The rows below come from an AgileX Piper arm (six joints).
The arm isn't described. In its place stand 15 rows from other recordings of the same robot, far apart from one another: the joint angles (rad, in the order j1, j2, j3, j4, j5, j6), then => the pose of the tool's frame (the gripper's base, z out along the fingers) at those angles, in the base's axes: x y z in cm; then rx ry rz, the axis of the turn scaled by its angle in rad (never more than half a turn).
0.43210 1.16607 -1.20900 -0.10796 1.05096 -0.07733 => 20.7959, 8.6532, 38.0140, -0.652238, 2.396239, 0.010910
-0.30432 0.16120 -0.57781 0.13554 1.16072 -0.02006 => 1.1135, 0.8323, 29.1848, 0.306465, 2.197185, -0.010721
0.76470 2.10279 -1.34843 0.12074 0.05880 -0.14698 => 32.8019, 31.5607, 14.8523, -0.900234, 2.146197, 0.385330
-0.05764 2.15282 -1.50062 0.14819 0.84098 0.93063 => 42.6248, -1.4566, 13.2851, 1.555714, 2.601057, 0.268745
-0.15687 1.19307 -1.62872 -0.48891 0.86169 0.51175 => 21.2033, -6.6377, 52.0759, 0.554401, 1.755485, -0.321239
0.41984 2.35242 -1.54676 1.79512 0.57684 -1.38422 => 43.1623, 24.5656, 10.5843, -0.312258, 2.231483, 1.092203
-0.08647 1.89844 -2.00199 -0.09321 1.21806 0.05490 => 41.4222, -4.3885, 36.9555, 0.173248, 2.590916, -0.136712
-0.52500 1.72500 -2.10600 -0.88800 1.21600 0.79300 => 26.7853, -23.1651, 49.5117, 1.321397, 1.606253, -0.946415
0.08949 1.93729 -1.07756 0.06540 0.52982 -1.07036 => 35.4678, 3.4843, 12.5873, -1.516541, 2.451829, -0.131586
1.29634 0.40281 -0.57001 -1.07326 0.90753 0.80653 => 7.5648, 3.6174, 33.4590, -0.660181, 1.658687, 0.188271
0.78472 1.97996 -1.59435 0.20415 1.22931 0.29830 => 26.9586, 29.3788, 22.4806, 0.641913, -2.996993, -0.289322
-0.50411 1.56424 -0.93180 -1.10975 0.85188 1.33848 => 23.1305, -19.7642, 23.7273, 1.330643, 2.080420, -0.981979
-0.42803 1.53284 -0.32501 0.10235 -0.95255 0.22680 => 22.0790, -10.9061, 17.5069, 0.666703, 1.611544, -0.176502
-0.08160 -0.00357 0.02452 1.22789 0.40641 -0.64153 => 5.3005, 2.9658, 19.2610, 0.240804, 1.669334, 0.674473
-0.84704 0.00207 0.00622 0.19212 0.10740 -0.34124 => 3.9051, -4.1376, 20.1471, 0.547807, 1.556281, -0.753472
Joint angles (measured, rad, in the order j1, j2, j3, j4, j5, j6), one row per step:
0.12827 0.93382 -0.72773 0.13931 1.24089 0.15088
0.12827 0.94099 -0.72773 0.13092 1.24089 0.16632
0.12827 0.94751 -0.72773 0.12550 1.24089 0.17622
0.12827 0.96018 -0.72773 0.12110 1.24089 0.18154
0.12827 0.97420 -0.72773 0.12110 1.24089 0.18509
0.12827 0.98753 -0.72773 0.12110 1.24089 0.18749
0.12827 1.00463 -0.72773 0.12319 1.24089 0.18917
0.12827 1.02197 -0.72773 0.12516 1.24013 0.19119
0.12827 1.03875 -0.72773 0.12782 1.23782 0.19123
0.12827 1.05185 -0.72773 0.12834 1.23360 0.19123
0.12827 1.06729 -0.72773 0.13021 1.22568 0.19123
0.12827 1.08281 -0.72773 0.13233 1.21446 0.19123
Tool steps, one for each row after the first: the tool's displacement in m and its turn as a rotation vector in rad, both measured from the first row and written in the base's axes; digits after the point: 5 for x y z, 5 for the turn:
0.00117 -0.00057 -0.00106 -0.00626 0.00841 -0.01395
0.00221 -0.00090 -0.00200 -0.01062 0.01562 -0.02287
0.00415 -0.00103 -0.00378 -0.01575 0.02834 -0.02742
0.00622 -0.00076 -0.00573 -0.01711 0.04274 -0.03080
0.00817 -0.00051 -0.00761 -0.01862 0.05628 -0.03306
0.01061 -0.00002 -0.01003 -0.01878 0.07375 -0.03492
0.01311 0.00047 -0.01253 -0.01897 0.09073 -0.03723
0.01563 0.00102 -0.01496 -0.01854 0.10545 -0.03796
0.01780 0.00132 -0.01689 -0.01944 0.11433 -0.03856
0.02058 0.00181 -0.01917 -0.01892 0.12208 -0.03990
0.02364 0.00234 -0.02147 -0.01780 0.12669 -0.04175

